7 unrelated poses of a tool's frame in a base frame.
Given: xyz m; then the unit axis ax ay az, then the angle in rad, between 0 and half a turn.
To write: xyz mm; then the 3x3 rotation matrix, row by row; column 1 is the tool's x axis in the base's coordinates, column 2 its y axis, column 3 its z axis. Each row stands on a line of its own. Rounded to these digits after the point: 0 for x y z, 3 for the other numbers.
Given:
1: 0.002, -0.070, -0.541, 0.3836, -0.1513, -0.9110, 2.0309
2: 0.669, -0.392, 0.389, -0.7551, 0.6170, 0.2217, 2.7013
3: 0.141, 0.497, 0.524, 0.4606, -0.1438, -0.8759, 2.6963
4: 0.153, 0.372, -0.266, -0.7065, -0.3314, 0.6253, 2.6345
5: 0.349, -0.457, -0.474, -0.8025, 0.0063, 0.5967, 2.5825
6: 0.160, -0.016, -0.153, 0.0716, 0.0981, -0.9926, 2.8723
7: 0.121, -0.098, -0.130, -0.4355, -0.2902, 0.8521, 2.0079
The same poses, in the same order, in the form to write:
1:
2, -70, -541
-0.232, 0.732, -0.640
-0.900, -0.411, -0.145
-0.369, 0.543, 0.754

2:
669, -392, 389
0.181, -0.982, -0.056
-0.793, -0.180, 0.582
-0.582, -0.061, -0.811

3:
141, 497, 524
-0.499, 0.251, -0.829
-0.503, -0.863, 0.041
-0.706, 0.438, 0.557

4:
153, 372, -266
0.061, 0.135, -0.989
0.742, -0.668, -0.045
-0.667, -0.731, -0.141

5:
349, -457, -474
0.342, -0.326, -0.881
0.307, -0.848, 0.433
-0.888, -0.419, -0.190

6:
160, -16, -153
-0.954, 0.278, -0.113
-0.250, -0.945, -0.210
-0.166, -0.172, 0.971

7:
121, -98, -130
-0.153, -0.592, -0.791
0.952, -0.303, 0.043
-0.265, -0.747, 0.610

